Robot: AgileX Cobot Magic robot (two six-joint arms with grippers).
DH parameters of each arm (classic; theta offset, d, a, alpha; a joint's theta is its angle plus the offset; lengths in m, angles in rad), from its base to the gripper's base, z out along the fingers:
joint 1: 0 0.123 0 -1.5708
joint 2: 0.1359 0 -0.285 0
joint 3: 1.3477 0 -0.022 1.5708
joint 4: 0 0.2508 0 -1.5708
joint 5: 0 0 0.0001 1.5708
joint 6: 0 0.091 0 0
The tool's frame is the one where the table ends.
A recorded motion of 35 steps. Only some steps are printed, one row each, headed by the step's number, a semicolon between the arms.
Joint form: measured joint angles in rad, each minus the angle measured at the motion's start. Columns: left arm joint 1, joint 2, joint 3, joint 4, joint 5, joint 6; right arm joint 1, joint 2, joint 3, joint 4, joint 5, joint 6.
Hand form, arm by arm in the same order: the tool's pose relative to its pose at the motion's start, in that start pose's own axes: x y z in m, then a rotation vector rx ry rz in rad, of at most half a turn. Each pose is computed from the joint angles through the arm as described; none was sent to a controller.
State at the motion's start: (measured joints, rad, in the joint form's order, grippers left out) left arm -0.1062 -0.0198 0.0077 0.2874 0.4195 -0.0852; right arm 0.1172 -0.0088 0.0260 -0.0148 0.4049 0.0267
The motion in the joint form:
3: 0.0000 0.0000 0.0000 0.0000 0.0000 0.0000; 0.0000 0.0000 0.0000 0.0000 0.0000 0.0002
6: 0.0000 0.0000 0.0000 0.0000 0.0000 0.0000; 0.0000 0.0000 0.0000 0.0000 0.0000 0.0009
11: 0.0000 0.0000 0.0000 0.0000 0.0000 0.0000; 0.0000 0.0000 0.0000 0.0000 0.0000 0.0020
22: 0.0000 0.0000 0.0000 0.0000 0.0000 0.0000; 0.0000 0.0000 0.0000 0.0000 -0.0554 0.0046
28: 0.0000 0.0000 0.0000 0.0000 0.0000 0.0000; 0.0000 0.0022 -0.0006 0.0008 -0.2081 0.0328
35: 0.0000 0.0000 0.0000 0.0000 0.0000 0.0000; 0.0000 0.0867 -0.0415 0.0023 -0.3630 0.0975
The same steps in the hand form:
3: 0.0000 0.0000 0.0000 0.0000 0.0000 0.0000; 0.0000 0.0000 0.0000 0.0000 0.0000 0.0002
6: 0.0000 0.0000 0.0000 0.0000 0.0000 0.0000; 0.0000 0.0000 0.0000 0.0000 0.0000 0.0009
11: 0.0000 0.0000 0.0000 0.0000 0.0000 0.0000; 0.0000 0.0000 0.0000 0.0000 0.0000 0.0020
22: 0.0000 0.0000 0.0000 0.0000 0.0000 0.0000; -0.0050 0.0001 -0.0001 -0.0016 -0.0554 0.0046
28: 0.0000 0.0000 0.0000 0.0000 0.0000 0.0000; -0.0189 0.0005 -0.0019 -0.0092 -0.2063 0.0334
35: 0.0000 0.0000 0.0000 0.0000 0.0000 0.0000; -0.0427 0.0010 -0.0034 -0.0251 -0.3169 0.0988

